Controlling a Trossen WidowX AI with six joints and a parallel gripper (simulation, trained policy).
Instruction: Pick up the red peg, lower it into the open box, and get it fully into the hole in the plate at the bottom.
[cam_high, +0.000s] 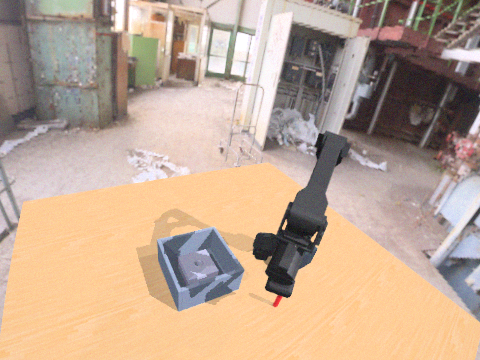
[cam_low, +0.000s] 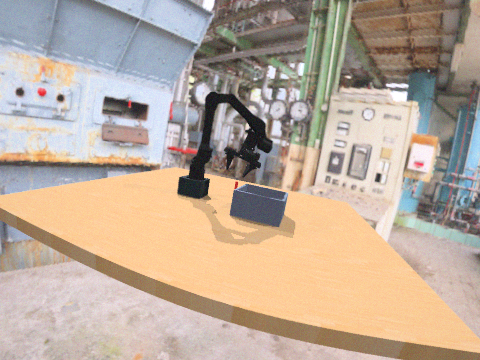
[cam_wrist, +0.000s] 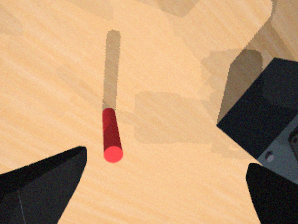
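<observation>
The red peg is 80 mm below my gripper tip and 30 mm to the left of it. Also, from my gripper tip: plate 190 mm ahead, 130 mm to the right, 70 mm below; grey-blue box 190 mm ahead, 130 mm to the right, 90 mm below.
</observation>
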